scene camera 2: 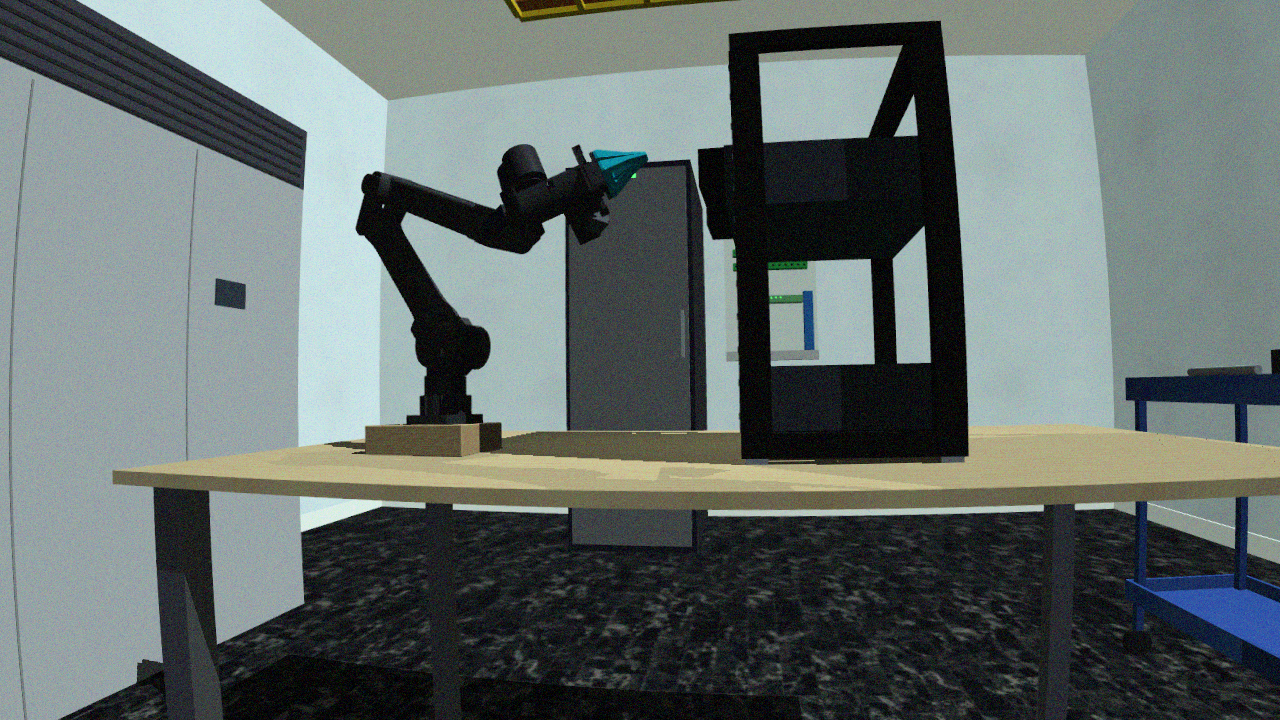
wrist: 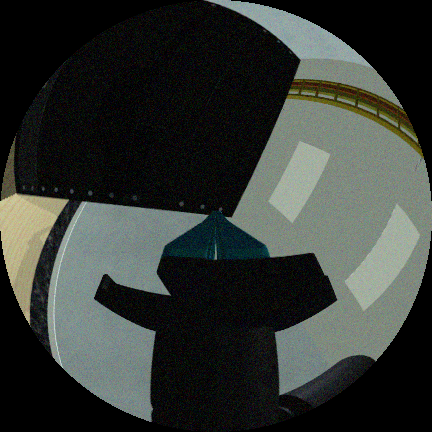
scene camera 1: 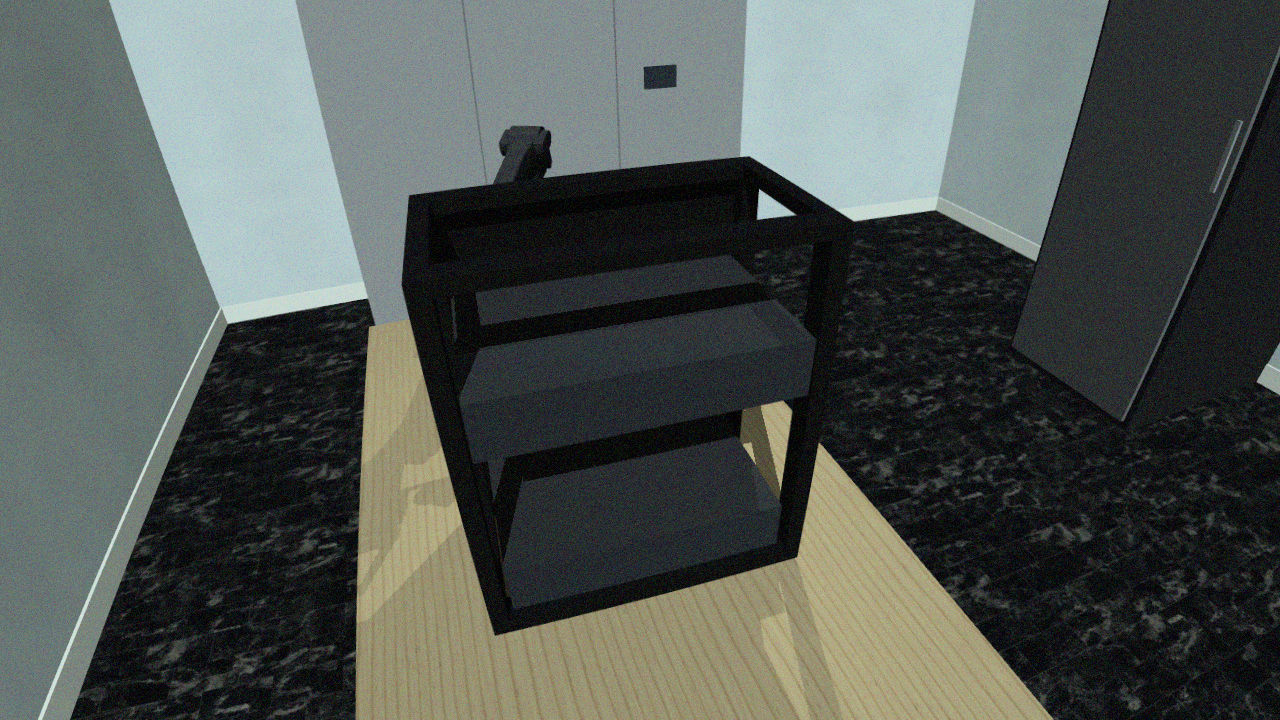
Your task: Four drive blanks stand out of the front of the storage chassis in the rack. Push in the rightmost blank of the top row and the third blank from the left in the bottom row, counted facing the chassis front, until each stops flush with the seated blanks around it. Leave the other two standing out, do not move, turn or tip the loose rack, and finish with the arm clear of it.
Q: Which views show my gripper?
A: Scene camera 2 and the wrist view only.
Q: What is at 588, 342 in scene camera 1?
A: A black rack.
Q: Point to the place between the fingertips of my gripper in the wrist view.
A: At 215, 215
